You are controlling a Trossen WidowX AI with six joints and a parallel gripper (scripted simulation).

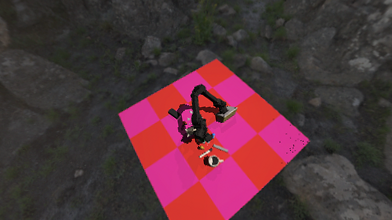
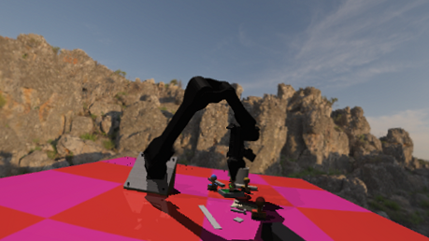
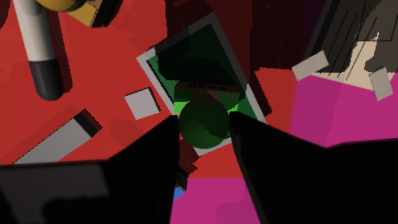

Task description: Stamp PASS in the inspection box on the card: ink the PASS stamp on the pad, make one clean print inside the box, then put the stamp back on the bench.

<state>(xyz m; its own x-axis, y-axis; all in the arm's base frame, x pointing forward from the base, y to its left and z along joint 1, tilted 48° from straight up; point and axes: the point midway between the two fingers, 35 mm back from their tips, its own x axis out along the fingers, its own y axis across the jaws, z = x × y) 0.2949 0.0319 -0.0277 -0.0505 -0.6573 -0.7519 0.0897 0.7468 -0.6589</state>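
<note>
The green-knobbed stamp is 3 cm below my gripper tip. Round my gripper tip: orange-knobbed stamp: 7 cm ahead, 6 cm to the left, 4 cm below; green ink pad: 6 cm below; blue-knobbed stamp: 7 cm behind, 5 cm to the left, 4 cm below.
</note>
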